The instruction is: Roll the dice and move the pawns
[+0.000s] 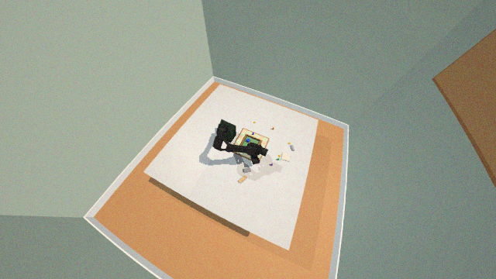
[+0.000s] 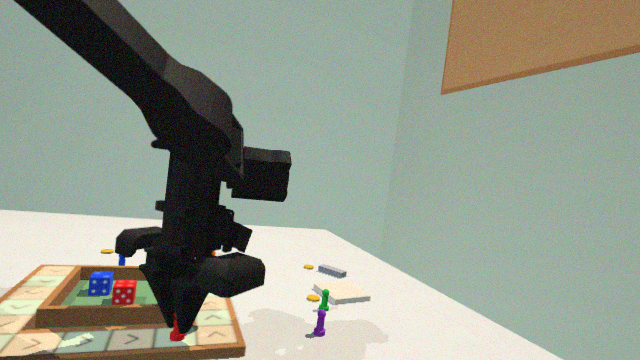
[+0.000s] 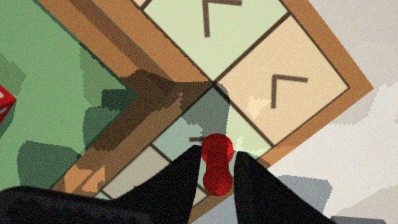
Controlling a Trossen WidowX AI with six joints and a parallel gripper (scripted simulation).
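Now: the blue pawn 10 cm behind my gripper tip, 22 cm to the left of it and 1 cm above it. Round my gripper tip: purple pawn (18 cm ahead, 2 cm to the left, 1 cm below); then green pawn (22 cm ahead, 10 cm to the left, 1 cm below); then red pawn (1 cm above).
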